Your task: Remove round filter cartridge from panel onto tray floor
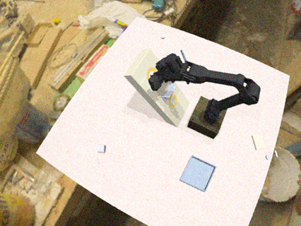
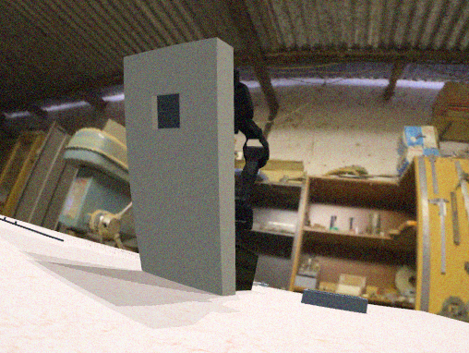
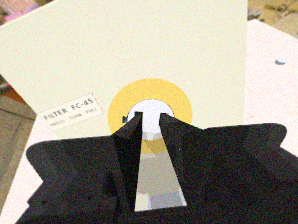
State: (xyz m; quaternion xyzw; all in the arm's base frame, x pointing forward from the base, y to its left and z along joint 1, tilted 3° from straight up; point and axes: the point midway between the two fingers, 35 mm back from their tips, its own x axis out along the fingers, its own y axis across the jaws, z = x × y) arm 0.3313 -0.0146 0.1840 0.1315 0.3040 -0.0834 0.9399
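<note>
Right now my gripper tip is 90 mm past the grey bracket, 10 mm to the right of it and 90 mm above it. Round my gripper tip: blue tray (400 mm behind, 310 mm to the left, 270 mm below); then pale card (690 mm behind, 270 mm below); then round white filter cartridge (10 mm ahead, 10 mm below).
</note>
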